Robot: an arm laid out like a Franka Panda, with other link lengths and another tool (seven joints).
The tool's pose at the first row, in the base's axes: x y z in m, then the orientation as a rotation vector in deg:
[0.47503 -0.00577 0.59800 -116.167 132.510 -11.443]
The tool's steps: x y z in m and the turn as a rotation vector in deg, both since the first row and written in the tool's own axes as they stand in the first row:
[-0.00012 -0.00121 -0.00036 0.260 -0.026 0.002]
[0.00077 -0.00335 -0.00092 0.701 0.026 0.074]
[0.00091 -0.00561 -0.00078 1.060 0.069 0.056]
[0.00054 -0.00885 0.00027 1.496 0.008 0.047]
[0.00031 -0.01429 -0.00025 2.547 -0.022 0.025]
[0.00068 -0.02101 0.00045 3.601 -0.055 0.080]
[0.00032 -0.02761 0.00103 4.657 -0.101 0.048]
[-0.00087 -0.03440 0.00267 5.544 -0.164 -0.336]
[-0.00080 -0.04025 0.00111 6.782 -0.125 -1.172]
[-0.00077 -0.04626 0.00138 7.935 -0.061 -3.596]
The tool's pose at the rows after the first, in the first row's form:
[0.47619 -0.00578 0.59852 -116.036 132.348 -11.705]
[0.47810 -0.00690 0.59940 -115.765 132.195 -12.247]
[0.48032 -0.00734 0.59957 -115.637 131.996 -12.691]
[0.48369 -0.00744 0.59896 -115.422 131.700 -13.108]
[0.48900 -0.00788 0.60021 -114.946 131.051 -14.232]
[0.49564 -0.00914 0.60045 -114.371 130.468 -15.342]
[0.50225 -0.00965 0.60076 -113.888 129.787 -16.435]
[0.50929 -0.00943 0.60001 -113.889 128.859 -17.338]
[0.51483 -0.01015 0.60235 -114.269 127.342 -18.737]
[0.52076 -0.01096 0.60291 -116.490 124.340 -20.137]

